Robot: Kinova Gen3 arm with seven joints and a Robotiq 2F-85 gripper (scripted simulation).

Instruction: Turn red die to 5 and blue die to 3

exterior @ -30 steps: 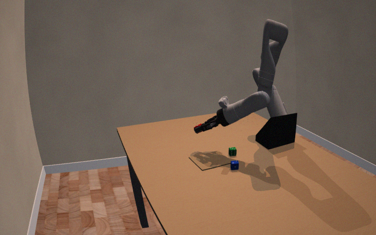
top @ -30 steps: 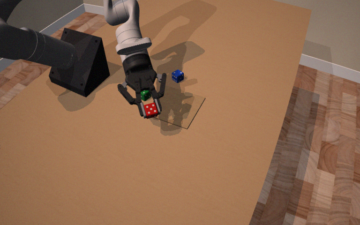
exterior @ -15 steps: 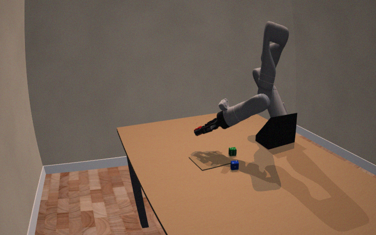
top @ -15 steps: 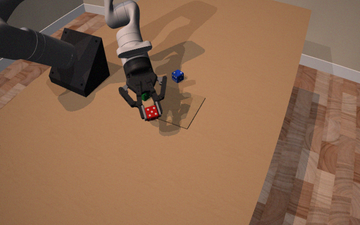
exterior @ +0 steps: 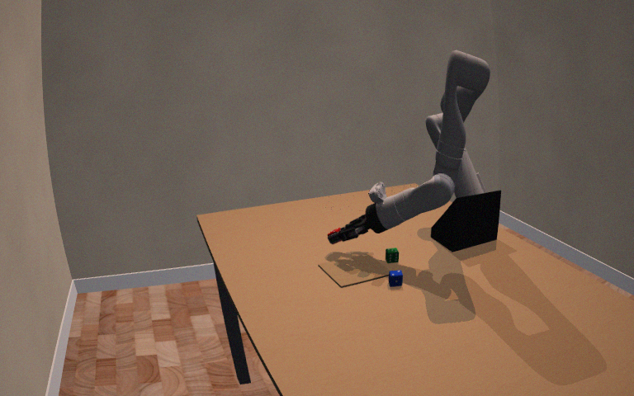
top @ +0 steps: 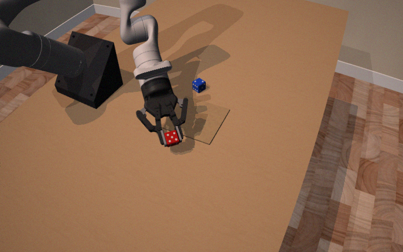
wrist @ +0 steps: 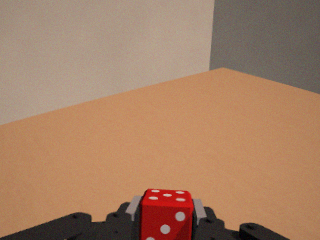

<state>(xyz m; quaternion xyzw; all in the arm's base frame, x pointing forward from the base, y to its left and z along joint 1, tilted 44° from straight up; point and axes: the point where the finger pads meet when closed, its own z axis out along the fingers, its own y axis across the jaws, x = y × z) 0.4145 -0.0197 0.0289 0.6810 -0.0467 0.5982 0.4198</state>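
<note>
The thin tan mat lies 120 mm to the left of my hand, 50 mm below it and 10 mm behind it. From my hand the other things lie so: blue die (230 mm to the left, 80 mm behind, 30 mm below); then red die (right at my hand); then green die (120 mm behind, 100 mm to the left, 30 mm below).
</note>
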